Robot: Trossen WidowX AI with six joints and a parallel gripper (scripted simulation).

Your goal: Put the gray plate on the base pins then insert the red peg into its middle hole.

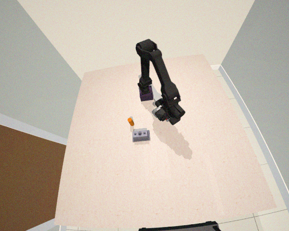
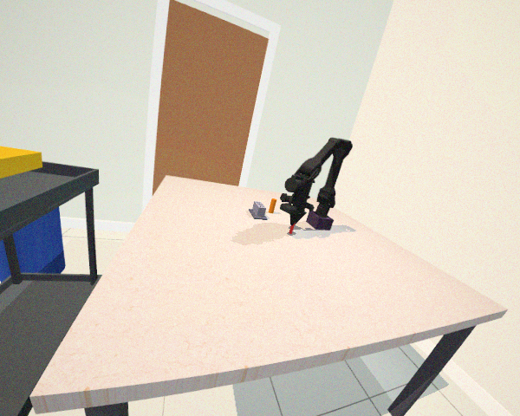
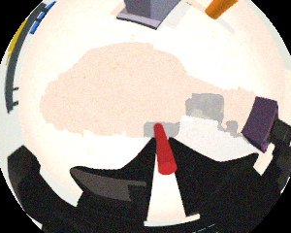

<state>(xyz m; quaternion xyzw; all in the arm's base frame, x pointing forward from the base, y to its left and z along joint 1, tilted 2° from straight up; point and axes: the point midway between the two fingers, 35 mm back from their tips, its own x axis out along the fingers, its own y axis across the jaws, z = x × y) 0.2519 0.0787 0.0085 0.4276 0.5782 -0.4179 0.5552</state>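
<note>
My gripper tip is now 70 mm short of the gray plate and 200 mm to the left of it. The rest, counted from my gripper tip: red peg: right at my gripper tip; orange cylinder: 40 mm behind, 240 mm to the right; gray base: 70 mm ahead, 200 mm to the right, 30 mm below.
</note>
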